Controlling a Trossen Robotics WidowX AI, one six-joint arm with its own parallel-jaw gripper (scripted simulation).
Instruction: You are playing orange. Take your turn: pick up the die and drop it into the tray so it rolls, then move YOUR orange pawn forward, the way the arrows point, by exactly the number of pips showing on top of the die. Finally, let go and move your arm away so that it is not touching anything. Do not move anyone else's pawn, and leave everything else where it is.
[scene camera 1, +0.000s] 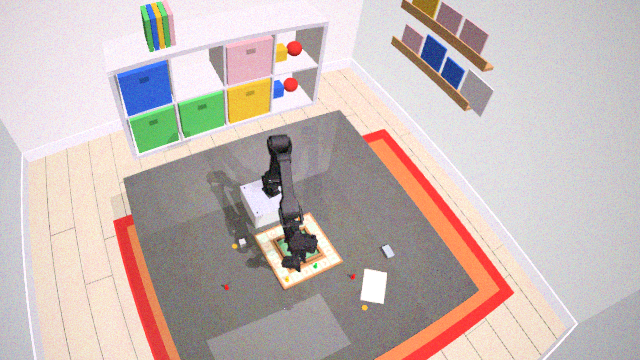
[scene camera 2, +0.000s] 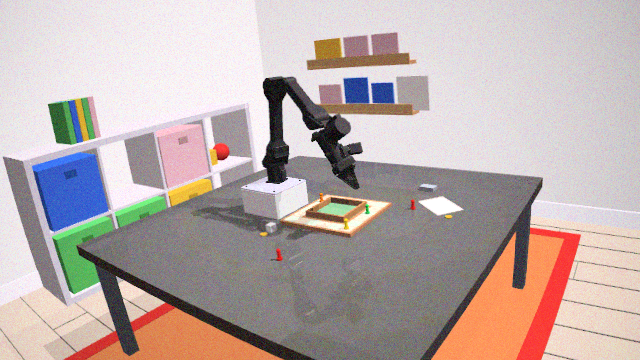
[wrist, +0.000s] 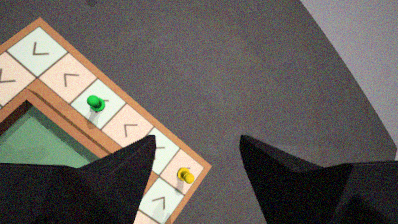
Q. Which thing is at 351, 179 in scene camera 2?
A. My gripper.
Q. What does my gripper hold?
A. Nothing.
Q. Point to a white card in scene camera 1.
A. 373, 288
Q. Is my gripper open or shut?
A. Open.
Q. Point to my gripper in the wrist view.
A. At 198, 141
